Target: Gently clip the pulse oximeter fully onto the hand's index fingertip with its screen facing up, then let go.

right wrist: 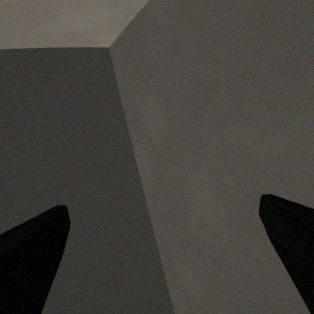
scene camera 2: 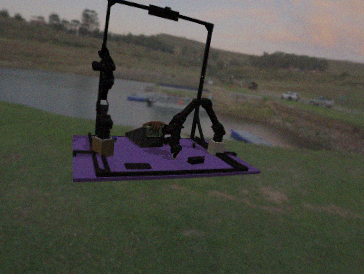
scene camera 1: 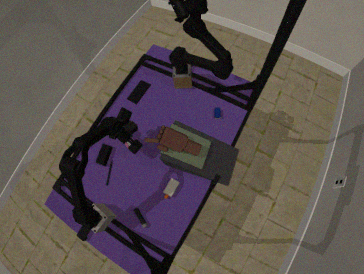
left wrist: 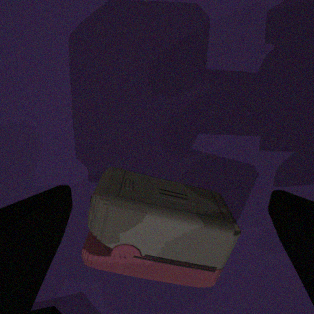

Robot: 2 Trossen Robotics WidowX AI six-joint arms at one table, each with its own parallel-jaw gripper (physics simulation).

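Places are measured from the left arm's base along level axes (x ahead, y down, z left), in metres.
Where they show: left gripper, between the fingertips: (scene camera 2: 172, 155) (scene camera 1: 130, 142) (left wrist: 172, 198); right gripper, between the fingertips: (right wrist: 165, 210) (scene camera 2: 105, 47); left arm's base, origin of its link: (scene camera 2: 217, 140) (scene camera 1: 94, 218); right arm's base, origin of its link: (scene camera 2: 103, 137) (scene camera 1: 181, 69).
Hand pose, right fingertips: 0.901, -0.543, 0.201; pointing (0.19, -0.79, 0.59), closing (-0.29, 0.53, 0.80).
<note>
Each offset is from my right fingertips to the top centre of the thing, as dx, dy, dz. "spot": to the spot under its first point.
The pulse oximeter @(-0.522, +0.616, -0.061) (left wrist: 165, 230) (scene camera 1: 128, 144), a white shell with a pink shell along one long side, lies on the purple mat; its screen cannot be made out. My left gripper (left wrist: 172, 198) (scene camera 1: 132, 146) (scene camera 2: 175, 154) is open, low over the mat, its fingers apart on either side of the oximeter, touching neither end. The brown hand (scene camera 1: 180, 142) (scene camera 2: 154, 124) rests on a green pad @(spot: -0.378, +0.546, -0.436) (scene camera 1: 202, 159), with its index finger (scene camera 1: 151, 140) pointing left towards the left gripper in scene camera 1. My right gripper (right wrist: 165, 210) is open and empty, raised far from the mat.
The pad sits on a dark grey wedge @(spot: -0.313, +0.606, -0.533) (scene camera 1: 226, 162). A white box @(-0.573, +0.620, -0.388) (scene camera 1: 171, 187) with an orange tip, a black cylinder @(-0.774, +0.621, -0.355) (scene camera 1: 141, 217), a thin dark pen @(-0.706, +0.639, -0.073) (scene camera 1: 109, 172), a blue item @(-0.110, +0.616, -0.349) (scene camera 1: 217, 112) and black blocks @(-0.245, +0.640, +0.111) (scene camera 1: 139, 92) @(-0.652, +0.613, +0.010) (scene camera 1: 104, 154) lie around. Black frame bars edge the mat.
</note>
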